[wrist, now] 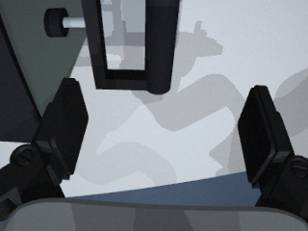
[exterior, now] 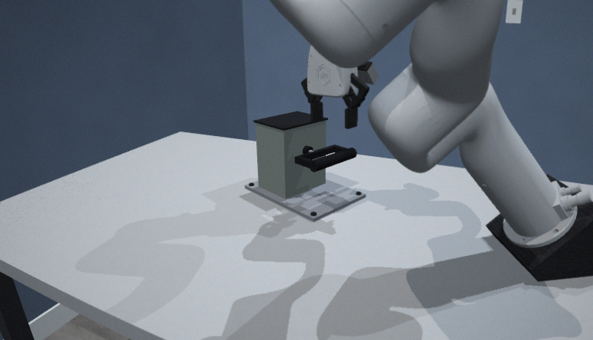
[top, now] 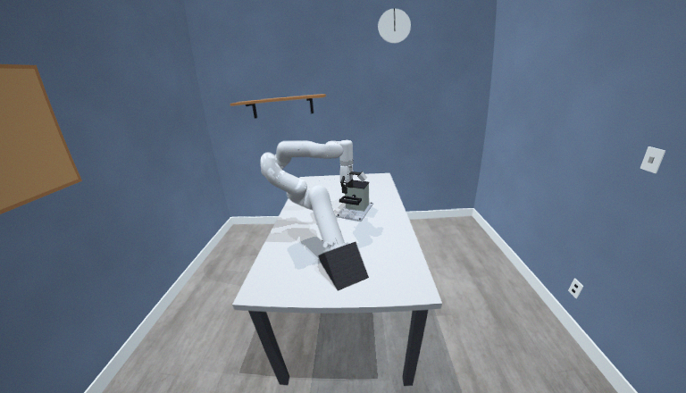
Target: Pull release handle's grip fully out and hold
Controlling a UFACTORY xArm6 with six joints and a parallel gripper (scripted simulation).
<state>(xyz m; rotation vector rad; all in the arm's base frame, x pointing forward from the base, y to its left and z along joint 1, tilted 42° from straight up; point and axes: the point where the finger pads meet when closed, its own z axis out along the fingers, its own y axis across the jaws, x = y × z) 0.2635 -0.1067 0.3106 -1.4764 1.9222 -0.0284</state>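
Right now my hand is 90 mm short of the grey baseplate, 20 mm to the left of it and 190 mm above it.
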